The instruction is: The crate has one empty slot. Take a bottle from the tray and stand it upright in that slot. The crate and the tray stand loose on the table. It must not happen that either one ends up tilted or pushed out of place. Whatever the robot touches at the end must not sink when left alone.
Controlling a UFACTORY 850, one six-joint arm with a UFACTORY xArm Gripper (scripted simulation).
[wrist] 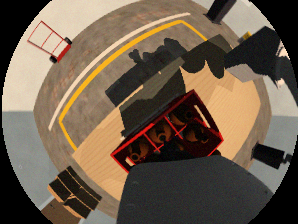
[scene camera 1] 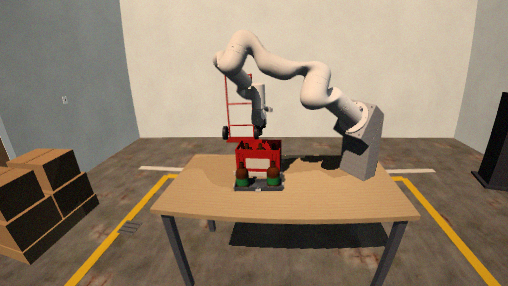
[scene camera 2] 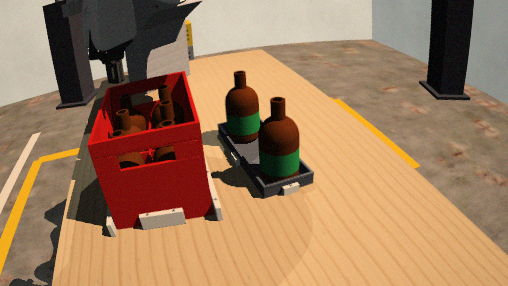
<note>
I see my gripper (scene camera 2: 116,82) and a red crate (scene camera 2: 183,183).
The red crate shows as well in scene camera 1 (scene camera 1: 254,160). My gripper shows as well in the wrist view (wrist: 167,148).
</note>
